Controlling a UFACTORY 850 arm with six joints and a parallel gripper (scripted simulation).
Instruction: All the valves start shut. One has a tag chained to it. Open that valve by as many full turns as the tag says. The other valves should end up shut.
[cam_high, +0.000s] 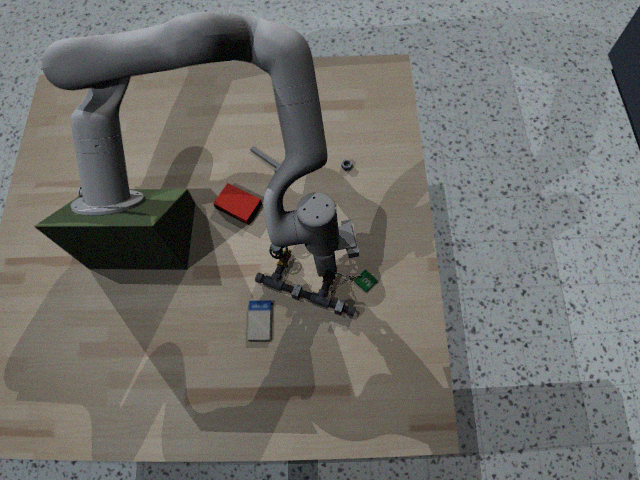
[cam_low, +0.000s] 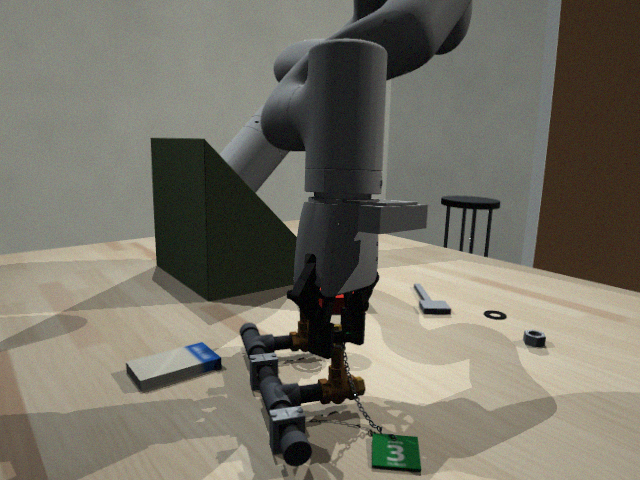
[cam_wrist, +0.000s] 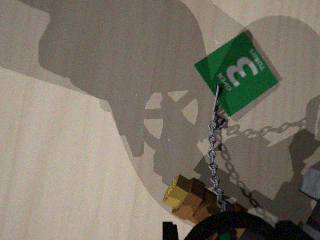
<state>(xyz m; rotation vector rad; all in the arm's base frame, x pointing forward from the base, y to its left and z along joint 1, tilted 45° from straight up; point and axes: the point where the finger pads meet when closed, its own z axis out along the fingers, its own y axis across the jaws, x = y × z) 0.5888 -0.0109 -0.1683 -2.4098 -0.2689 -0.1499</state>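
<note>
Right now my hand is 10 cm short of the green tag and 9 cm above it. From my hand the other things lie so: red block: 28 cm behind, 22 cm to the left, 7 cm below; grey-and-blue block: 18 cm behind, 13 cm to the right, 8 cm below; grey bar tool: 37 cm to the left, 18 cm behind, 8 cm below.
</note>
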